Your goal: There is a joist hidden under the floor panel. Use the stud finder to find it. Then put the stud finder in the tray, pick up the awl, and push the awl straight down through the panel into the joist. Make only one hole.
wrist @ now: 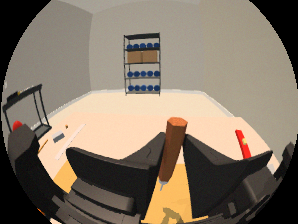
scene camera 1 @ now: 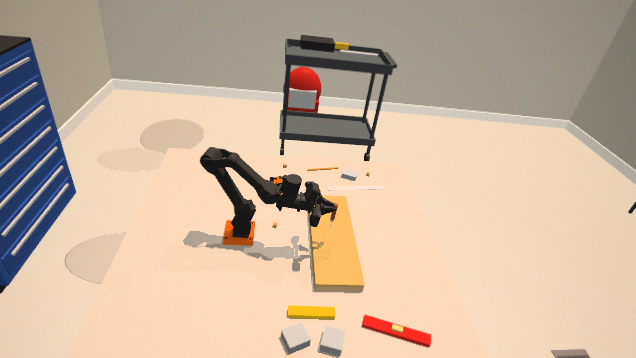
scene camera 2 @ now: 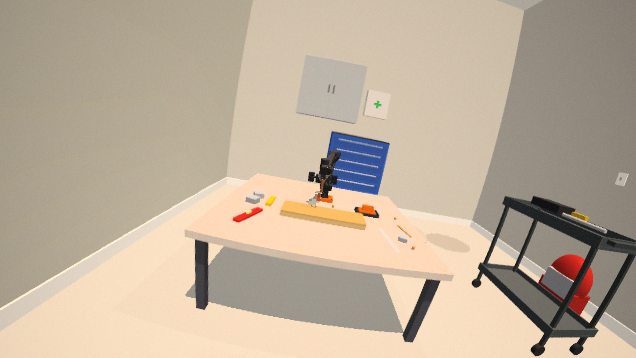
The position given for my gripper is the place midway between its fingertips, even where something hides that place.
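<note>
A red level (scene camera 1: 369, 322) is visible, as is an awl (wrist: 175, 129). The awl is held by my gripper (scene camera 1: 336, 207). The wrist view also shows the gripper (wrist: 173, 137).
</note>
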